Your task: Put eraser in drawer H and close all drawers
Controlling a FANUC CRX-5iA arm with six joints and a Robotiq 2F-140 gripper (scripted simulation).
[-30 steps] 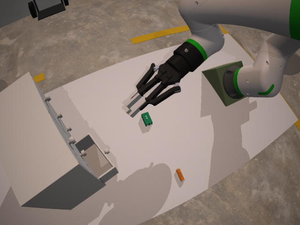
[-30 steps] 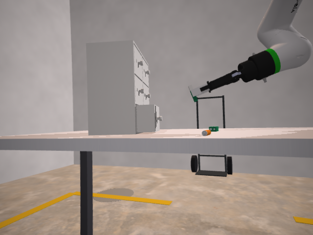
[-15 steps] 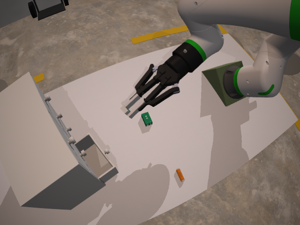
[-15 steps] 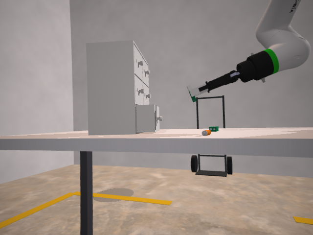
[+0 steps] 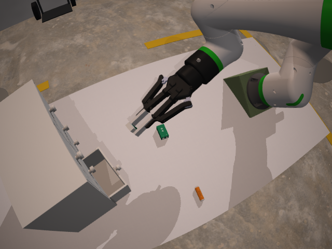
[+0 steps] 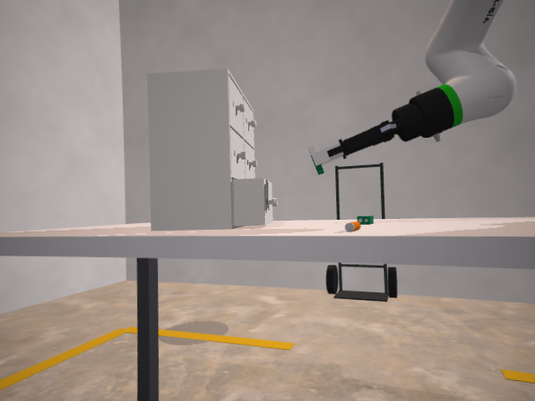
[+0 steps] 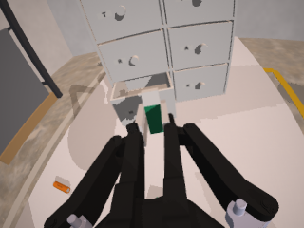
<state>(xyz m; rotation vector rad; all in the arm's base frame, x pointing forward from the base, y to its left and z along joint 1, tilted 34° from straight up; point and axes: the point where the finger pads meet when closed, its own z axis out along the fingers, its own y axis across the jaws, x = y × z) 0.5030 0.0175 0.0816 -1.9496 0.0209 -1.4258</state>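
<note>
The drawer H lies 18 cm ahead of my hand, 11 cm to the left of it and 12 cm below it. From my hand the other things lie so: orange cylinder (12 cm behind, 22 cm to the left, 15 cm below); eraser (3 cm ahead, 1 cm to the left).
</note>
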